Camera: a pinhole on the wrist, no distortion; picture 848 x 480 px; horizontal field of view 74.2 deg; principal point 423.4 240.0 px. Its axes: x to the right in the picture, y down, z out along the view. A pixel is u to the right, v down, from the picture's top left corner.
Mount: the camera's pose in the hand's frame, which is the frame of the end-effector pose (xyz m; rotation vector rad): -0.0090 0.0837 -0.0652 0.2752 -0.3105 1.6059
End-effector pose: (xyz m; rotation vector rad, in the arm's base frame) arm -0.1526 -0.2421 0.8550 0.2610 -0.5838 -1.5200
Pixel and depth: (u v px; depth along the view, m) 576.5 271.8 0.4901
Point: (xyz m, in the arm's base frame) -0.3489 -0.1060 1.2279
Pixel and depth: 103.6 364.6 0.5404
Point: -0.6592 -0.0874 0.8965
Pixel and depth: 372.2 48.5 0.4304
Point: -0.4132 -0.3167 1.1031
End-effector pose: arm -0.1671 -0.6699 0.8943 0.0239 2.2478 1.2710
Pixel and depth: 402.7 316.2 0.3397
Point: 0.0109 -0.5225 0.7801
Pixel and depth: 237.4 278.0 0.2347
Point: -0.0704 -0.6192 0.7954
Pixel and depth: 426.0 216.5 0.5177
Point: 0.0491 -0.3942 0.6437
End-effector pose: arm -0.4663 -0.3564 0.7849 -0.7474 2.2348 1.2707
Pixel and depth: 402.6 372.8 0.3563
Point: -0.3218 -0.1336 0.6853
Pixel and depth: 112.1 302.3 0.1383
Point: -0.4206 -0.3369 0.7576
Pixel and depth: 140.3 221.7 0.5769
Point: -0.1772 -0.2073 0.3532
